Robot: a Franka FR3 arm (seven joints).
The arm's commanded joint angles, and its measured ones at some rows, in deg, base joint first. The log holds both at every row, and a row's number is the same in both.
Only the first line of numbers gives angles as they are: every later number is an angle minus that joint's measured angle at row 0.
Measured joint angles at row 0:
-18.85 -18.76 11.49 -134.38 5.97 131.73 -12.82
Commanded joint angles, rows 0 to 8:
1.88 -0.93 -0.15 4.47 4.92 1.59 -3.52
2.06 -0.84 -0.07 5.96 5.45 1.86 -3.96
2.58 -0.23 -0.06 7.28 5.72 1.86 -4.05
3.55 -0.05 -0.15 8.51 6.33 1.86 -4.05
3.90 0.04 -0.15 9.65 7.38 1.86 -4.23
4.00 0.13 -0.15 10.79 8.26 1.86 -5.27
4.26 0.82 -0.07 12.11 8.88 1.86 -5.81
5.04 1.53 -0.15 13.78 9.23 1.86 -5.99
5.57 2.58 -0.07 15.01 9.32 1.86 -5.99
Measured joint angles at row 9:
3.89 0.05 0.28 9.81 6.86 1.47 -4.01
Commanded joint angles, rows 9 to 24:
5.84 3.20 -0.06 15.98 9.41 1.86 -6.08
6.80 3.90 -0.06 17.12 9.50 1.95 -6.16
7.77 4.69 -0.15 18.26 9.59 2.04 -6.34
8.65 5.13 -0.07 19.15 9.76 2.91 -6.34
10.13 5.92 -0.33 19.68 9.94 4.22 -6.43
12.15 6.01 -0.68 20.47 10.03 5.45 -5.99
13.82 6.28 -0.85 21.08 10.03 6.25 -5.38
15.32 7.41 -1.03 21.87 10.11 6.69 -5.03
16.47 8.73 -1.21 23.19 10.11 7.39 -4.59
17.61 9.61 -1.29 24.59 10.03 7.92 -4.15
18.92 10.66 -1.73 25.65 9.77 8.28 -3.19
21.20 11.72 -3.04 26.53 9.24 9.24 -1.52
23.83 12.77 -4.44 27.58 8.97 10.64 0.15
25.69 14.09 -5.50 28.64 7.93 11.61 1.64
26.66 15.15 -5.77 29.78 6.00 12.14 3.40
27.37 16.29 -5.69 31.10 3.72 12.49 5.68
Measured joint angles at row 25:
23.59 11.92 -3.90 25.06 7.89 10.40 0.11
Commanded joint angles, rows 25 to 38:
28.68 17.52 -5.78 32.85 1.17 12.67 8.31
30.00 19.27 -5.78 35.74 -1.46 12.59 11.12
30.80 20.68 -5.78 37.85 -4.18 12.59 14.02
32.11 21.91 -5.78 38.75 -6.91 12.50 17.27
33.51 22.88 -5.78 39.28 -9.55 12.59 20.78
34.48 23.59 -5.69 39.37 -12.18 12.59 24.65
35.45 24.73 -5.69 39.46 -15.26 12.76 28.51
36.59 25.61 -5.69 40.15 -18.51 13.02 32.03
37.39 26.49 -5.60 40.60 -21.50 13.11 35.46
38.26 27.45 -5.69 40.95 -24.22 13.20 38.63
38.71 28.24 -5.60 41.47 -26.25 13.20 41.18
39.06 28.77 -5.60 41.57 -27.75 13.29 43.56
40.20 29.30 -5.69 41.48 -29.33 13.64 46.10
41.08 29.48 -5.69 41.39 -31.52 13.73 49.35
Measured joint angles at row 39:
38.69 27.66 -4.94 38.36 -26.35 12.67 41.98
